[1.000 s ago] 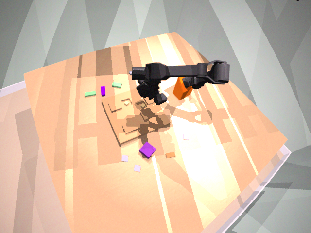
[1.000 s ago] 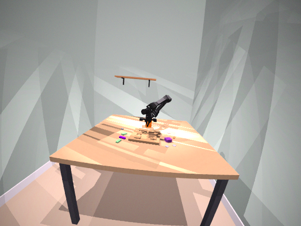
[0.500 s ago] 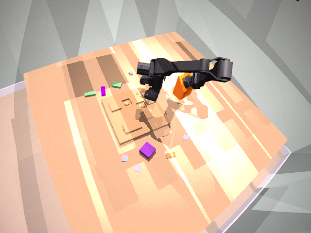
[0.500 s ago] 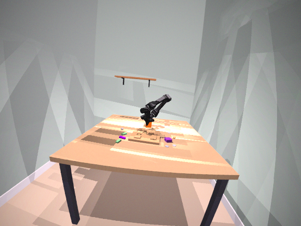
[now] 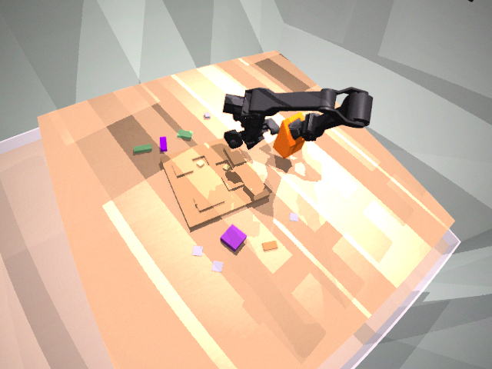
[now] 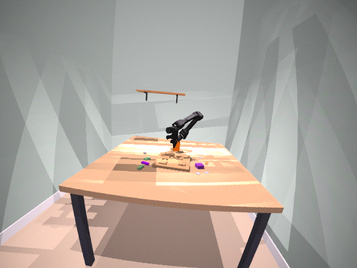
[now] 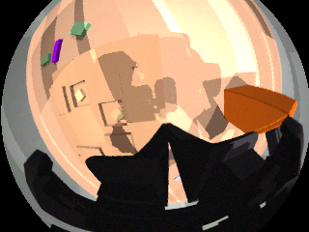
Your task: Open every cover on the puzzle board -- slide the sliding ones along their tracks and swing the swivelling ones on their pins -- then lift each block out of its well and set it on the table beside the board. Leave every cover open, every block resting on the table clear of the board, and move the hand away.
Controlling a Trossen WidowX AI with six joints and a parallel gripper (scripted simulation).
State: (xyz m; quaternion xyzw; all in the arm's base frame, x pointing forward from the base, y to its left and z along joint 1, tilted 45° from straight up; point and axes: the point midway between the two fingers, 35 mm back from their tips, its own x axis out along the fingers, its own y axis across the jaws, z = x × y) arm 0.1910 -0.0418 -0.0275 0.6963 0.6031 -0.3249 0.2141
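The tan puzzle board lies 13 cm ahead of my gripper tip, 1 cm to the right of it and 6 cm below it. From my gripper tip the other things lie so: orange block (15 cm ahead, 29 cm to the left, 8 cm below); purple block (21 cm ahead, 25 cm to the right, 8 cm below); mint-green block (28 cm ahead, 28 cm to the right, 8 cm below).
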